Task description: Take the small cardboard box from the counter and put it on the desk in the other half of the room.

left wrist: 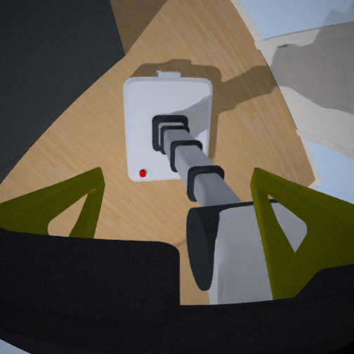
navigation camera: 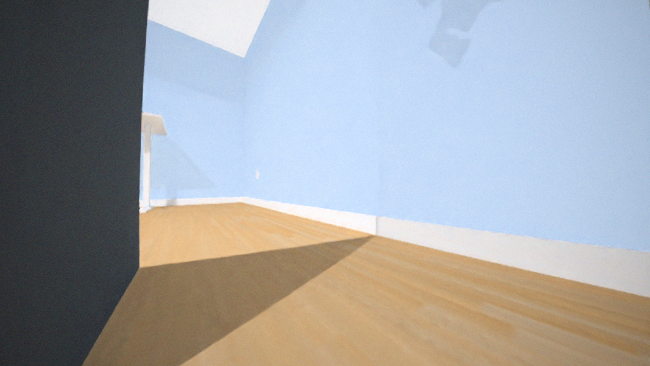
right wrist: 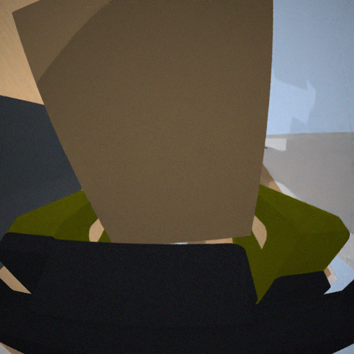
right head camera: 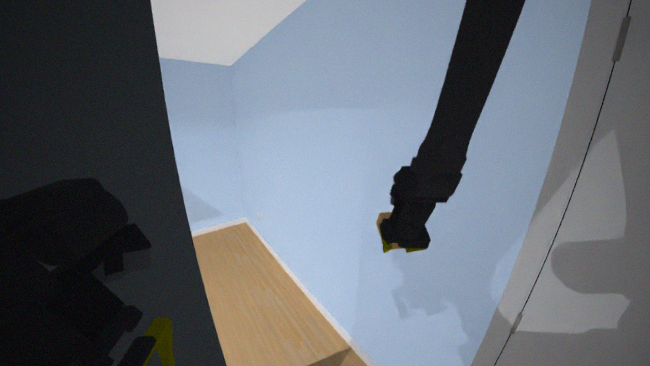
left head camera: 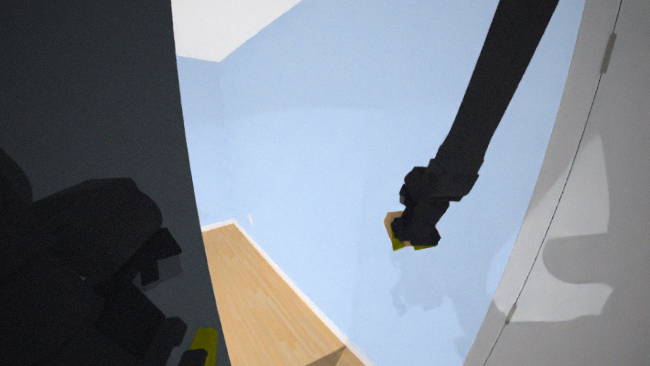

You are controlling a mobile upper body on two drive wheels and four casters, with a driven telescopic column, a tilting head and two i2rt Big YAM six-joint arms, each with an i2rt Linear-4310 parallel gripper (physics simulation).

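Places are measured from the left arm's base along level axes (x ahead, y left, z up), in metres.
Pixels of known places: right gripper, fingertip midpoint: (right head camera: 395, 250) (left head camera: 403, 248).
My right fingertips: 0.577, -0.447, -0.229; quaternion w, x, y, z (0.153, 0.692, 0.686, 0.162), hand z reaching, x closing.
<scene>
Behind a point stands the place of what it marks, as x, y, z.
The small cardboard box (left head camera: 391, 219) {0.611, -0.414, -0.155} (right head camera: 382, 219) {0.614, -0.414, -0.154} (right wrist: 165, 115) is held up in the air by my right gripper (left head camera: 409, 244) {0.577, -0.447, -0.229} (right head camera: 397, 246) {0.577, -0.447, -0.229} (right wrist: 177, 177), which is shut on it. The box fills much of the right wrist view, and its near end lies between the yellow-green fingers. My left gripper (left wrist: 177, 175) is open, high above the robot's white base; one of its fingers shows low at the left in both head views. A white desk (navigation camera: 156, 125) {2.182, 1.621, -0.629} shows partly in the navigation camera, far off at the left, cut off by a dark panel. The counter cannot be made out.
A tall dark panel (left head camera: 100, 100) {0.404, 0.104, 0.127} (right head camera: 80, 100) {0.400, 0.110, 0.138} (navigation camera: 70, 150) {0.527, 0.075, -1.282} stands close at the left. A light grey panel with a thin seam (left head camera: 590, 200) {0.524, -0.961, -0.064} (right head camera: 600, 200) {0.529, -0.957, -0.061} stands at the right. A pale blue wall (left head camera: 325, 165) {1.415, -0.277, -0.174} (navigation camera: 450, 150) {0.925, -0.666, -1.203} runs along the wooden floor (left head camera: 260, 290) {1.727, 0.327, -1.554} (navigation camera: 400, 310) {0.651, -0.361, -1.554}.
</scene>
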